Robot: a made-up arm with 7 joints. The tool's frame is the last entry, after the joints.
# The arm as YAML. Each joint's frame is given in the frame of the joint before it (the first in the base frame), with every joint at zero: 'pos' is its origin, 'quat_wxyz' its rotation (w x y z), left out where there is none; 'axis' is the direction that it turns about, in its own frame. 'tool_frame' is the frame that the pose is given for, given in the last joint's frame.
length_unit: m
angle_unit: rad
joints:
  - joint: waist
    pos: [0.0, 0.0, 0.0]
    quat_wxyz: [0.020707, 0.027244, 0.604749, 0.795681]
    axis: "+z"
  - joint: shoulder
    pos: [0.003, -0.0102, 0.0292]
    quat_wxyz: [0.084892, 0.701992, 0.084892, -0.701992]
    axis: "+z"
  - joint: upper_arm
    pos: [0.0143, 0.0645, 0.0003]
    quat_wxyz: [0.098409, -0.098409, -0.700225, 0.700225]
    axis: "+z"
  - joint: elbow
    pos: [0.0, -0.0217, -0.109]
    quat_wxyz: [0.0, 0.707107, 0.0, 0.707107]
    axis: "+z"
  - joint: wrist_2
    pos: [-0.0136, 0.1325, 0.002]
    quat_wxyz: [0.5, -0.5, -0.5, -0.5]
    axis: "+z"
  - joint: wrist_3
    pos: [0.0, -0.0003, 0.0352]
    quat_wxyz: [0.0, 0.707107, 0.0, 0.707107]
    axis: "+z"
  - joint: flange
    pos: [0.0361, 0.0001, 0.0]
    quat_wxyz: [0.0, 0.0, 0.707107, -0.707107]
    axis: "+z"
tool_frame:
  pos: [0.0, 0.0, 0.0]
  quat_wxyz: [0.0, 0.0, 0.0, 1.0]
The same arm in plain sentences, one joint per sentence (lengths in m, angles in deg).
The arm has seven revolute joints in a row. What follows holds with every joint at zero, and every direction is one of the base frame's.
The first joint lies at the same point as the base frame's origin and turns about the direction (0.068403, 0.961235, 0.26711).
The second joint lies 0.001 m along -x and 0.031 m along +y and 0.002 m along -z from the first joint and turns about the direction (0.968889, -0.0002, -0.247497).
The third joint lies 0.016 m along -x and 0.004 m along +y and 0.064 m along -z from the second joint and turns about the direction (0.247497, -0.0001, 0.968889).
The fourth joint lies 0.0059 m along -x and 0.111 m along -z from the third joint and turns about the direction (0.0002, 1, 0).
The fifth joint lies 0.125 m along +x and 0.002 m along +y and 0.046 m along -z from the fourth joint and turns about the direction (0.968889, -0.0002, -0.247497).
The sixth joint lies 0.034 m along +x and 0.009 m along -z from the fifth joint and turns about the direction (0.0002, 1, 0).
The seventh joint lies 0.035 m along +x and 0.009 m along -z from the sixth joint and turns about the direction (0.247497, -0.0001, 0.968889).
The tool frame, which is the frame that the pose is given for, lies at the same point as the seventh joint; its axes are the base frame's turned by roll 0, pitch 14.33 and yaw -0.01 deg (as in URDF: about the fixed x, then y, then z).

